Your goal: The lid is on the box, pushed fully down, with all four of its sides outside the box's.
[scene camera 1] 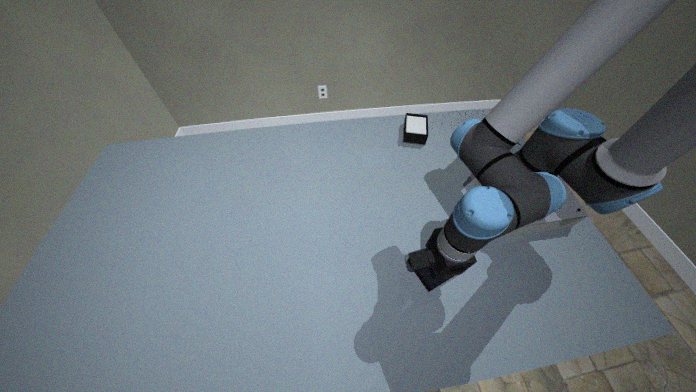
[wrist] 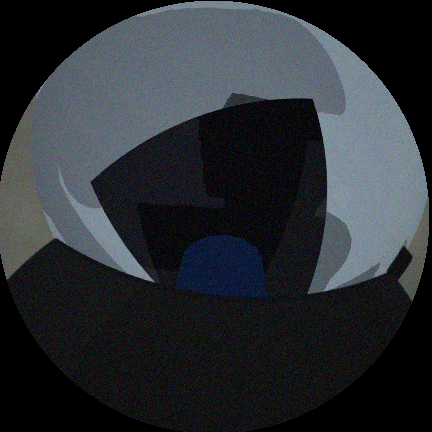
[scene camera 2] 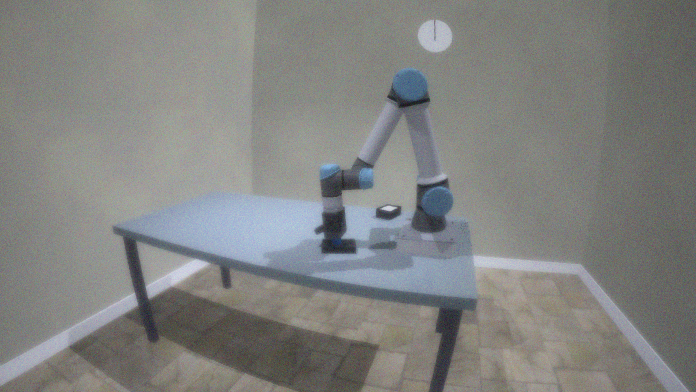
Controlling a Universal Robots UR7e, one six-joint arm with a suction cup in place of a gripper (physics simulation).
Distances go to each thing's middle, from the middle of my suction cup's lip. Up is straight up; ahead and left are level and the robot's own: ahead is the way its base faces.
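Black lid (wrist: 257, 170): my suction cup is 3 cm above it, 1 cm past it and 1 cm to the left of it.
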